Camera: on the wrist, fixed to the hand. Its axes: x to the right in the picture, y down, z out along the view.
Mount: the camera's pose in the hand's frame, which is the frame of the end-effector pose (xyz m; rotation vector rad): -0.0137 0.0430 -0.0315 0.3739 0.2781 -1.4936
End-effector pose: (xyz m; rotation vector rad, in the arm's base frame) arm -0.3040 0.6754 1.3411 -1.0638 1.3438 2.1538
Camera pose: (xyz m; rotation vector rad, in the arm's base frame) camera -0.3111 0.6285 1.3689 -1.4833 0.5394 0.6483
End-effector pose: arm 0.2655 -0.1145 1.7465 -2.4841 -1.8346 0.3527
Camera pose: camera 0.3084 -0.1371 1.7725 -0.4814 -2.4863 0.1822
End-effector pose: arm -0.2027 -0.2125 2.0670 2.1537 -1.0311 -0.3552
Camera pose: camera -0.2198 -0.2052 2.1188 2.8208 0.9010 -0.4974
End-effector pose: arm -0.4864 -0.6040 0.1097 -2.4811 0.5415 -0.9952
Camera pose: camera -0.5267 -0.6405 0.1012 -2.1036 -1.5270 -1.6509
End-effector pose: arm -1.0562 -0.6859 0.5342 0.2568 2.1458 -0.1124
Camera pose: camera -1.0647 -0.6403 0.5639 -1.2184 2.1043 -1.3683
